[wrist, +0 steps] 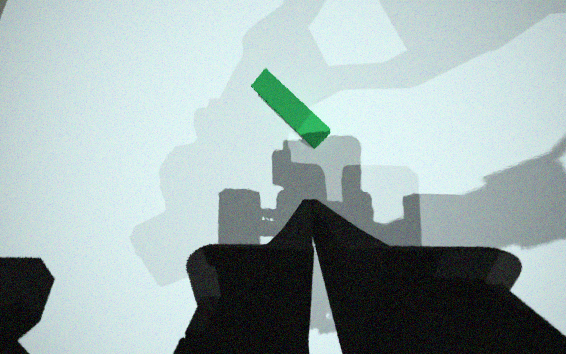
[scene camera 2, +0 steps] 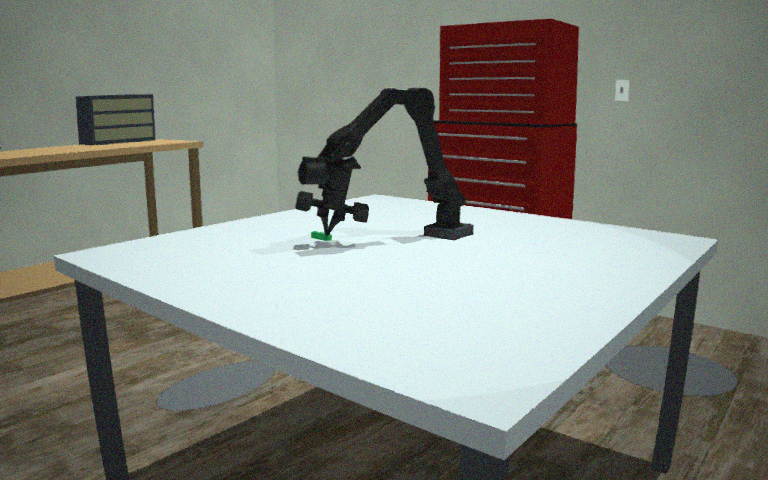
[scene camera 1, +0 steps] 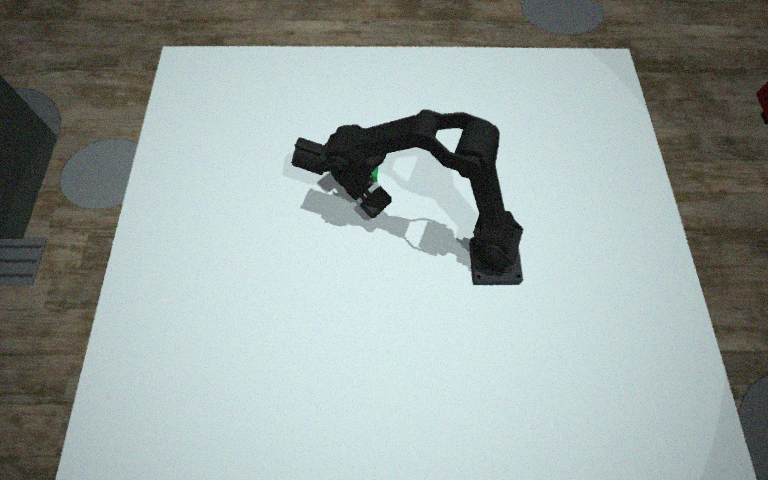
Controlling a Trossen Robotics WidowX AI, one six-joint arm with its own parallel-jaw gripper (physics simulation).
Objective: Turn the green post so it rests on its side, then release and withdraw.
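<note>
The green post [scene camera 1: 374, 173] [scene camera 2: 321, 235] [wrist: 287, 104] lies on its side on the white table [scene camera 1: 396, 367] [scene camera 2: 396, 294]. In the wrist view its whole length shows, slanting from upper left to lower right, ahead of the fingertips. In scene camera 1 the arm hides most of it. My gripper [scene camera 2: 327, 233] [wrist: 309, 205] is shut with its tips together and nothing between them. It points down, low over the table. In scene camera 2 the tips overlap the right end of the post; whether they touch it I cannot tell. In the wrist view a gap separates the tips from the post.
The arm's base [scene camera 1: 496, 271] [scene camera 2: 448, 230] stands on the table to the right of the post. The arm arches over from it. Off the table, a red drawer cabinet [scene camera 2: 559, 73] and a wooden bench [scene camera 2: 175, 145] with a small drawer box [scene camera 2: 85, 121] stand behind.
</note>
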